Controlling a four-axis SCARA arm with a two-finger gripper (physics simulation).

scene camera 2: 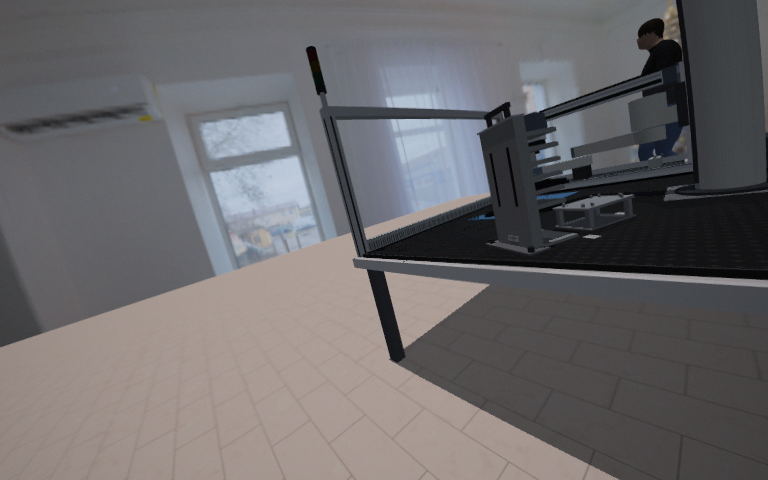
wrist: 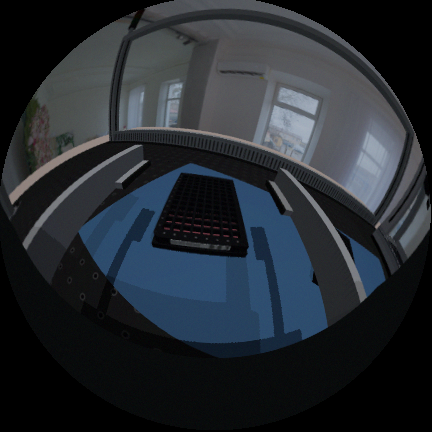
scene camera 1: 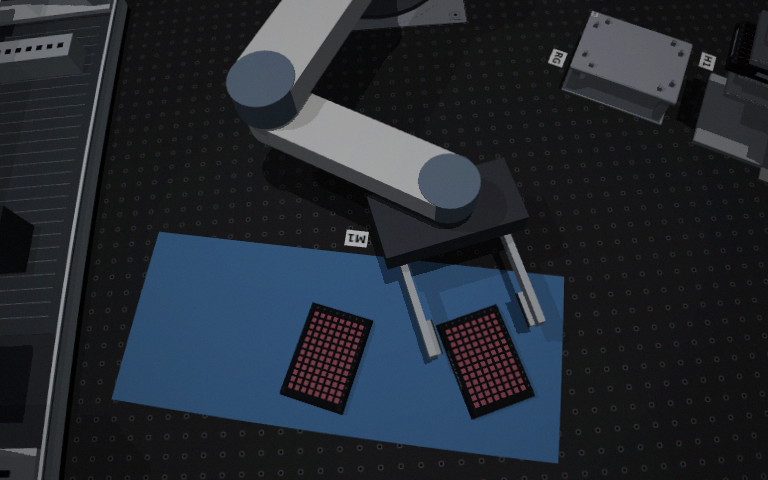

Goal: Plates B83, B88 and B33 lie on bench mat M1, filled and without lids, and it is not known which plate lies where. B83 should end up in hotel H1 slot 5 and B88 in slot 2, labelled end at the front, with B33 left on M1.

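Frame: origin at the arm's base, x ahead, y right, z down, level; centimetres.
Seen in the pictures: gripper, fingertip midpoint: (wrist: 209,160) (scene camera 1: 487,340); arm's base at its link origin: (scene camera 2: 729,190).
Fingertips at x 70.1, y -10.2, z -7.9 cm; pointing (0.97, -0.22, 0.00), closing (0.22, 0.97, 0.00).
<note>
Offsets run from my fingertips to a thing's top centre.
Two dark plates with pink-filled wells lie on blue mat M1 (scene camera 1: 215,328) (wrist: 150,272). The right plate {dy -0.2, dx +1.4, dz +4.9 cm} (scene camera 1: 485,362) (wrist: 200,215) has a pale label strip on its near short end in the wrist view, too small to read. The left plate {dy +20.2, dx -0.5, dz +4.9 cm} (scene camera 1: 326,358) (wrist: 316,278) is mostly hidden behind a finger in the wrist view. My gripper (scene camera 1: 483,325) (wrist: 209,160) is open and empty. Its fingertips stand above the mat, either side of the right plate's labelled end. Hotel H1 {dy -47.4, dx -30.3, dz -28.7 cm} (scene camera 2: 505,220) (scene camera 1: 730,121) has a dark flat thing {dy -43.3, dx -33.1, dz -8.3 cm} (scene camera 2: 551,183) at its lower shelves, perhaps a plate.
The regrip stand RG {dy -27.7, dx -41.5, dz -0.4 cm} (scene camera 1: 634,56) (scene camera 2: 594,203) stands near the hotel. A long framed panel (scene camera 1: 90,186) runs along the left in scene camera 1. The M1 tag {dy +15.7, dx -17.1, dz +6.6 cm} (scene camera 1: 356,238) lies beyond the mat's upper edge. A person (scene camera 2: 661,56) stands behind the cell.
</note>
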